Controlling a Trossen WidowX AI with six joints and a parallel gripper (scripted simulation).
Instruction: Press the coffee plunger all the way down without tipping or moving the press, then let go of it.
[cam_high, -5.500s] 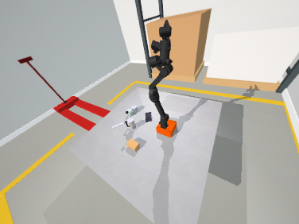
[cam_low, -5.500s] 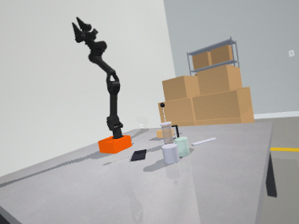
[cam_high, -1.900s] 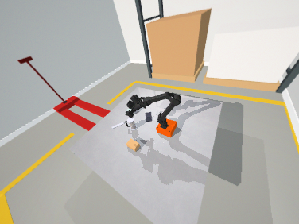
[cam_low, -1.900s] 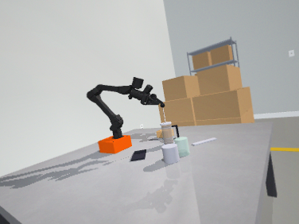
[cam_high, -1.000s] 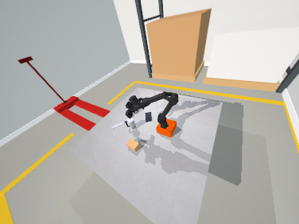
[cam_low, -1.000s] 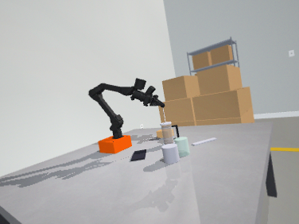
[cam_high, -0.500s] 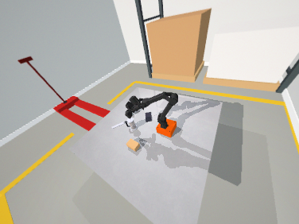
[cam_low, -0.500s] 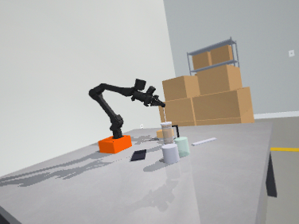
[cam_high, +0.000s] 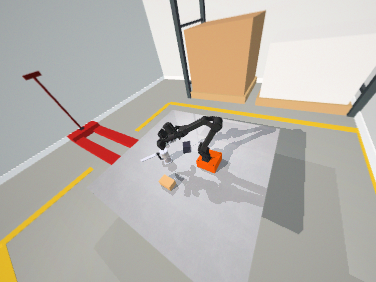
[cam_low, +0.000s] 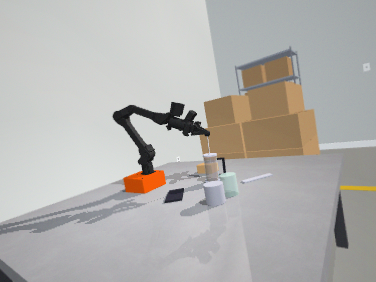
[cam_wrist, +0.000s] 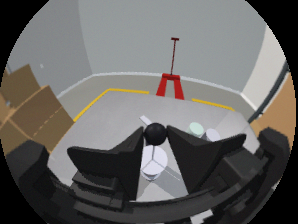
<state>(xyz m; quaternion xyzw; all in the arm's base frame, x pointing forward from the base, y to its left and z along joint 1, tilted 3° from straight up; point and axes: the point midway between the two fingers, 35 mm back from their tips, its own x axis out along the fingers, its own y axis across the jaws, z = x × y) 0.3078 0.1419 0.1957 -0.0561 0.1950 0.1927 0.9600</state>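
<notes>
The coffee press lies 120 mm below my gripper tip. The rest, counted from my gripper tip: grey cylinder: 160 mm ahead, 230 mm to the right, 210 mm below; black flat tablet: 70 mm behind, 230 mm to the right, 240 mm below; small cardboard box: 180 mm behind, 160 mm to the left, 220 mm below.
</notes>
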